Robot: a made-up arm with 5 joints.
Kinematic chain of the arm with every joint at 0, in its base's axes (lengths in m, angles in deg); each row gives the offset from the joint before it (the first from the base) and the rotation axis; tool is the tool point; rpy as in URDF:
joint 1: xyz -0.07 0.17 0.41 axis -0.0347 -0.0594 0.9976
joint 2: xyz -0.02 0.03 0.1 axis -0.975 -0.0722 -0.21
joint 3: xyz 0.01 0 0.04 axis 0.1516 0.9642 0.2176
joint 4: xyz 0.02 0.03 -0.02 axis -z
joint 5: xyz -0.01 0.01 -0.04 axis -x
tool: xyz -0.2 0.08 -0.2 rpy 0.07 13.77 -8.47
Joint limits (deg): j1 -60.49..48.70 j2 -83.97..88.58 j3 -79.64..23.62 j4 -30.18..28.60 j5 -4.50..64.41
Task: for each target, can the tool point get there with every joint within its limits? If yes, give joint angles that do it. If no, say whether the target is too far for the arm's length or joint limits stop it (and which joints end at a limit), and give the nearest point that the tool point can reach.
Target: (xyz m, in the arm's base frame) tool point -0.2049 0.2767 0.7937
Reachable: no: joint limits stop it (at a limit: joint 1, joint 2, joint 4, joint 5) | nearest point -0.2697 0.2562 0.6679 | short by 0.143 m
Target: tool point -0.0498 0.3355 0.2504
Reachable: yes | joints -26.92 -21.73 -31.50 13.69 36.71
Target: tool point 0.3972 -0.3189 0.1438
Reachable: no: too far | nearest point 0.1494 -0.0310 0.3385 | short by 0.427 m
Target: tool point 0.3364 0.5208 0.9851
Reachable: no: too far | nearest point 0.1554 0.3747 0.6892 | short by 0.376 m
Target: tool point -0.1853 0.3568 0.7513
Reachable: no: joint limits stop it (at a limit: joint 2, joint 3, joint 4, joint 5) | nearest point -0.2186 0.4304 0.6982 | short by 0.097 m
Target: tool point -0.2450 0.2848 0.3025
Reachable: yes | joints -22.47 -56.54 14.92 -16.62 58.08
